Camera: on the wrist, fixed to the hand. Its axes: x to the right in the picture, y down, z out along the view.
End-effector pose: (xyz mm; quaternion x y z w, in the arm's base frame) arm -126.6 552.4 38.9 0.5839 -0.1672 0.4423 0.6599
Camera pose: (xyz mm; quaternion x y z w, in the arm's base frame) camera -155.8 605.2 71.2 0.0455 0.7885 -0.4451 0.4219
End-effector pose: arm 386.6 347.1 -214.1 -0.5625 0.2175 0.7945 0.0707
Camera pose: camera 404.6 287.7 -243.1 -0.4359 -0.4706 -0.2734 0.7168
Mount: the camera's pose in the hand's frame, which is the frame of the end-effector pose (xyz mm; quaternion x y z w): 28.2 39.0 -48.7 -0.0580 -0.3109 0.9484 0.0237
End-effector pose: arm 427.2 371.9 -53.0 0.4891 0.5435 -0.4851 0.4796
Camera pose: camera 462.1 424.3 -80.0 0.3484 -0.5720 0.3228 0.6688
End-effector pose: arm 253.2 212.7 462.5 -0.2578 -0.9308 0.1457 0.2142
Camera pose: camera 270.7 268.0 498.9 0.8560 -0.1474 -0.2328 0.4374
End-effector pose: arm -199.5 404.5 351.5 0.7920 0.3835 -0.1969 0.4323
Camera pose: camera -152.4 444.6 380.9 0.2962 -0.8650 0.1813 0.3621
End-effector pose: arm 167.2 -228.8 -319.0 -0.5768 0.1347 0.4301 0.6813
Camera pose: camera 170.3 -262.0 -378.8 -0.2083 -0.3135 -0.8435 0.3833
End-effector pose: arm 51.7 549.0 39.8 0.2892 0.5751 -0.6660 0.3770
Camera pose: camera 66.4 590.0 -13.0 0.3233 -0.3392 0.2852 0.8361
